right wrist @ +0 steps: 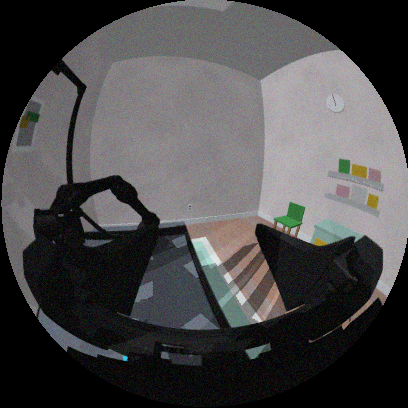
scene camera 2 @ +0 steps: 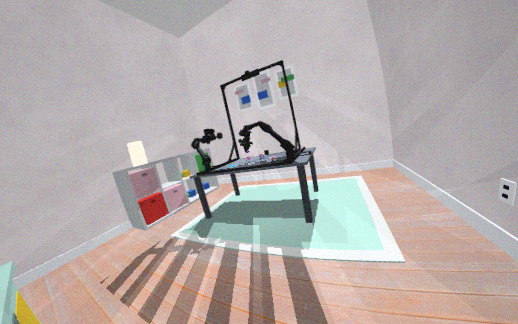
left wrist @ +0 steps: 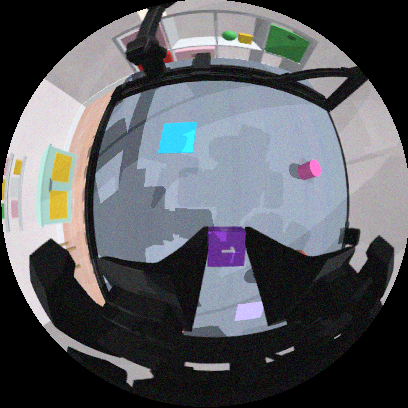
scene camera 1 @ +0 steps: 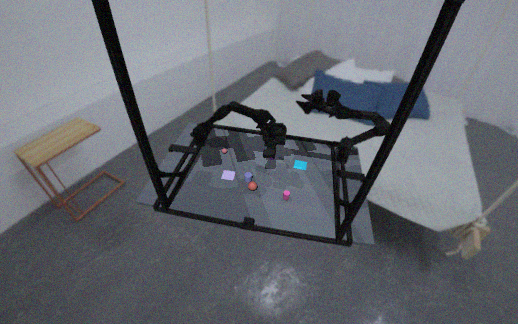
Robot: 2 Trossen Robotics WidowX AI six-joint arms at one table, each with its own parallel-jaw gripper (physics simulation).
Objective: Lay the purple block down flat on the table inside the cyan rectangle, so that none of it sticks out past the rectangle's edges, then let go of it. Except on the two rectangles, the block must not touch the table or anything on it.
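Frame: origin at the left arm's base, x ahead, y left, z up, level; centimetres.
Seen in the pictures: left gripper, fingertip midpoint: [scene camera 2: 246,151] [left wrist: 226,231]; right gripper, fingertip midpoint: [right wrist: 207,228] [scene camera 2: 218,134] [scene camera 1: 298,98]; left arm's base at its link origin: [scene camera 2: 291,156] [scene camera 1: 199,141]; right arm's base at its link origin: [scene camera 2: 208,169] [left wrist: 157,73] [scene camera 1: 342,159].
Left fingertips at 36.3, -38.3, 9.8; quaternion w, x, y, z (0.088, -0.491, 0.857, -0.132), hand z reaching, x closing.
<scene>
Offsets run from my left fingertips to a thing's top centre, as dx, dy, dz. "*": to the spot under its first point.
The purple block {-1.3, +0.7, +0.6} [left wrist: 226,247] is between the fingertips of my left gripper [left wrist: 226,231] [scene camera 1: 270,156], which is shut on it and holds it above the table. In scene camera 1 a dark purple trace of the block [scene camera 1: 270,159] shows under the fingers. The cyan rectangle {* +18.2, -1.1, -11.6} [scene camera 1: 300,165] [left wrist: 178,137] lies on the table, to the right of the left gripper in scene camera 1 and ahead and to the left of the block in the left wrist view. My right gripper [scene camera 1: 301,102] [right wrist: 207,228] is open and empty, raised high above the table's back right.
The lilac rectangle {* -25.8, +4.5, -11.6} [scene camera 1: 228,175] [left wrist: 249,311] lies at the left. A blue-violet cylinder {-16.1, -2.1, -7.6} [scene camera 1: 248,176], a red ball {-16.1, -9.3, -6.7} [scene camera 1: 252,186], a magenta cylinder {-1.2, -20.8, -7.6} [scene camera 1: 286,195] [left wrist: 309,170] and a small pinkish ball {-22.8, +24.4, -8.3} [scene camera 1: 224,151] stand on the table. A black frame [scene camera 1: 250,226] borders the table.
</scene>
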